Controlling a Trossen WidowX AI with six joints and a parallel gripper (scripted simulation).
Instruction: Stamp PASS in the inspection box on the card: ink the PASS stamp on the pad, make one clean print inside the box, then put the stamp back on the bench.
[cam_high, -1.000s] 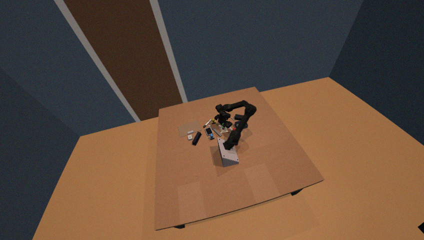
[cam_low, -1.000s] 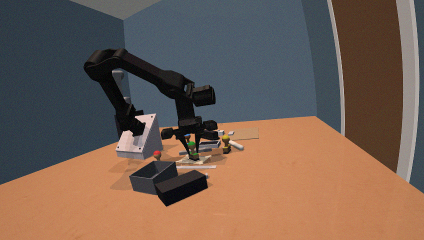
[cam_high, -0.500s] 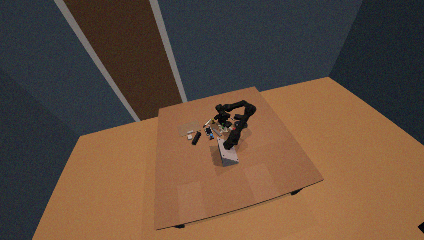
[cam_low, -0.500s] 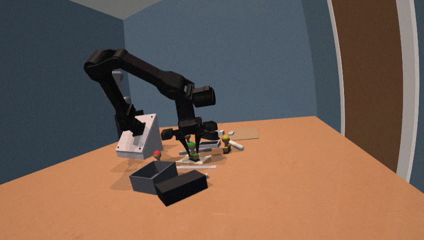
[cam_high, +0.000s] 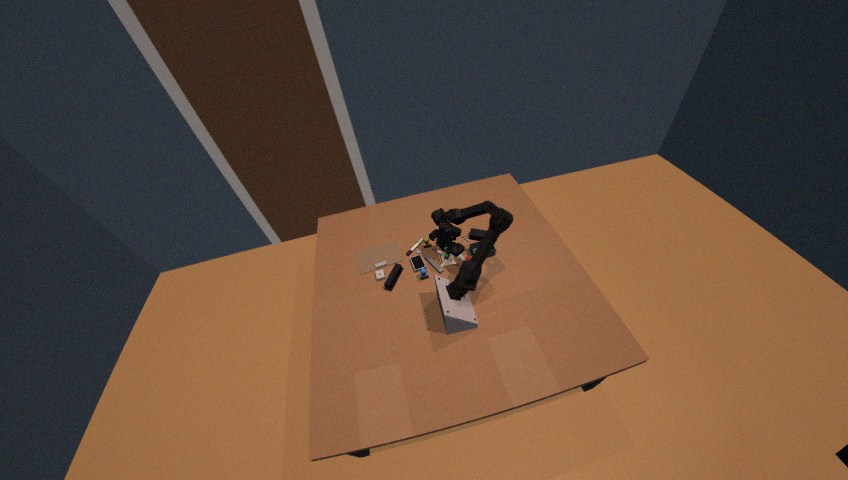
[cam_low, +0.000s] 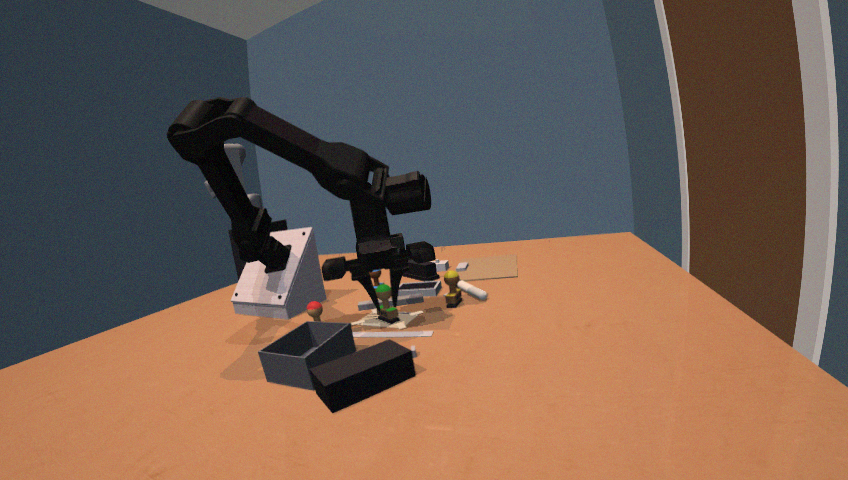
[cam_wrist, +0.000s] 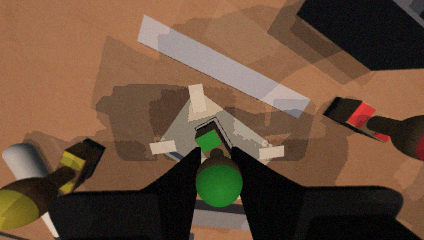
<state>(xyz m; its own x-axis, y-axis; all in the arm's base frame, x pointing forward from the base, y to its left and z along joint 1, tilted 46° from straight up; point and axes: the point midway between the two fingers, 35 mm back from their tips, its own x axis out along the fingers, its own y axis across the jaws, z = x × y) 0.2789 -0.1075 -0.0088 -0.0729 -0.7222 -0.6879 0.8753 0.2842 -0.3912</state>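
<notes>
The green-knobbed PASS stamp is right at my gripper tip. The rest, counted from my gripper tip: grey ruler 60 mm to the right, 20 mm below, 20 mm ahead; cream card 30 mm below, 10 mm to the left, 10 mm behind; red-knobbed stamp 90 mm behind, 80 mm to the right.
</notes>
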